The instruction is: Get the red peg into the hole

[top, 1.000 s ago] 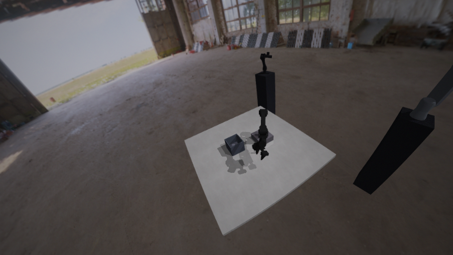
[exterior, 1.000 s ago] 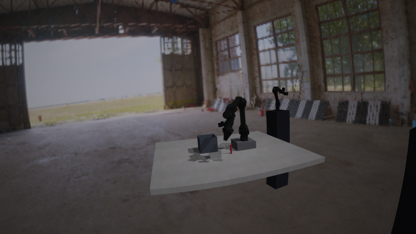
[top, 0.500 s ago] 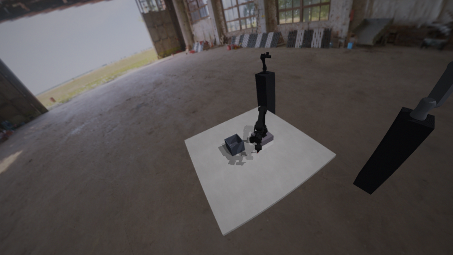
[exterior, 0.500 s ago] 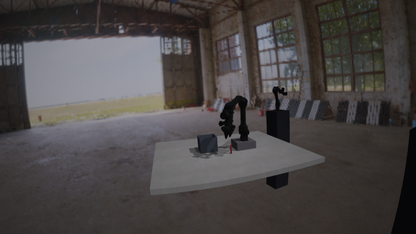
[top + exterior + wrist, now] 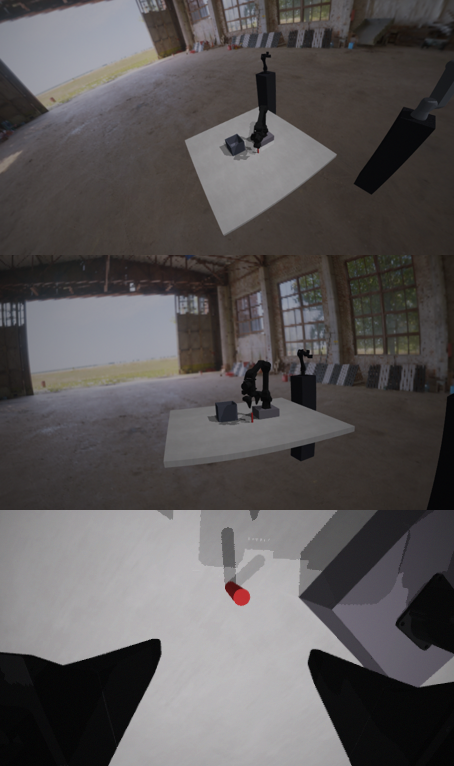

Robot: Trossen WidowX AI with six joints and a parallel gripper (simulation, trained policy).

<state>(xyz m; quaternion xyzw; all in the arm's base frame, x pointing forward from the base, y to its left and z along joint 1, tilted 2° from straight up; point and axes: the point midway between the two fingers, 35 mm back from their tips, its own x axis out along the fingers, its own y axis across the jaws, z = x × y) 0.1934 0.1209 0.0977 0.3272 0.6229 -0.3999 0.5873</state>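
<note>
Right now the red peg is 30 mm to the right of my gripper tip and 100 mm below it. Also, from my gripper tip: grey plate 130 mm ahead, 250 mm to the right, 90 mm below.
</note>
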